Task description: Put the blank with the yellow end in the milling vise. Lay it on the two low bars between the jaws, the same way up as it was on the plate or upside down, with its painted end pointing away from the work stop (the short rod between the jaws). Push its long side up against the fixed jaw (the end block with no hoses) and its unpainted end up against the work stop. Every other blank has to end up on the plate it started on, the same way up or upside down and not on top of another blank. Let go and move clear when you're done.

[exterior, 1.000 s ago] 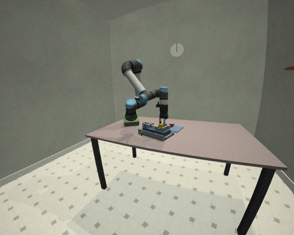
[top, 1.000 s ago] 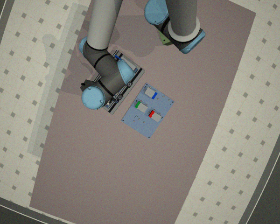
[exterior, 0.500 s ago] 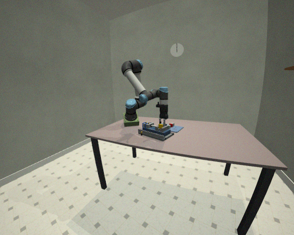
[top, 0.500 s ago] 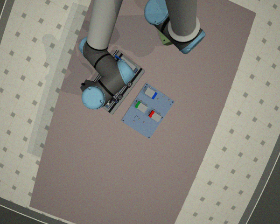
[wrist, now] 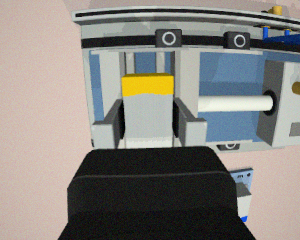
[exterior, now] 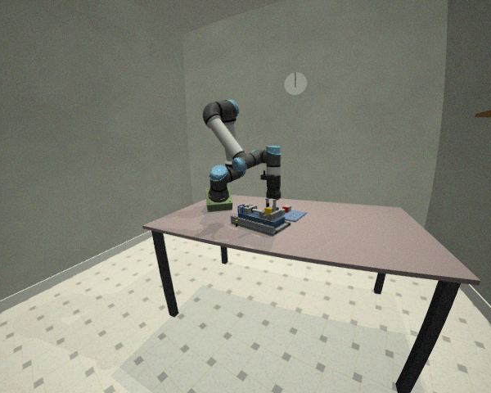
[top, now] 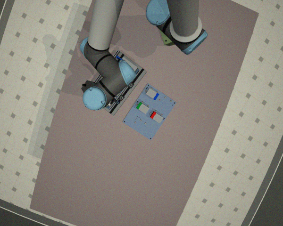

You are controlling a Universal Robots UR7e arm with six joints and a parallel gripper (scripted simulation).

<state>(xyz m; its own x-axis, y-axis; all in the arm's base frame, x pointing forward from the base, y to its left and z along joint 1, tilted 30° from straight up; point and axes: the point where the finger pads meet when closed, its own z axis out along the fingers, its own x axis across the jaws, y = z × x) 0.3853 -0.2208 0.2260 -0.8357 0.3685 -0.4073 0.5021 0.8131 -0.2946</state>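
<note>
My gripper is now 2 cm above the yellow-ended blank. Also, from my hand: white rod (7 cm behind, 5 cm to the left, 4 cm below); hosed block (14 cm behind, 9 cm to the left, 4 cm below); milling vise (8 cm below, 6 cm behind, 4 cm to the left).
</note>
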